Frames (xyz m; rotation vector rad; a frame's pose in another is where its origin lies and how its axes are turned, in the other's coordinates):
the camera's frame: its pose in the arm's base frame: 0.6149 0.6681 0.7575 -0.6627 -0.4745 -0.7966
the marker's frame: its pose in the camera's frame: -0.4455 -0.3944 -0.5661 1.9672 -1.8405 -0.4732
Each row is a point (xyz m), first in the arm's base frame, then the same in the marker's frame.
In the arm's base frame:
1: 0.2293 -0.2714 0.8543
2: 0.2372 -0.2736 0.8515
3: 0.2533 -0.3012 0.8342
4: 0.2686 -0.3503 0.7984
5: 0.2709 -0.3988 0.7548
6: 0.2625 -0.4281 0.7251
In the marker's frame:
1: 0.4806 -0.5916 -0.3721
2: 0.4748 -0.5979 -0.3707
3: 0.4705 -0.6263 -0.3484
4: 0.4704 -0.6675 -0.3013
5: 0.4762 -0.6988 -0.2443
6: 0.4855 -0.7109 -0.2045

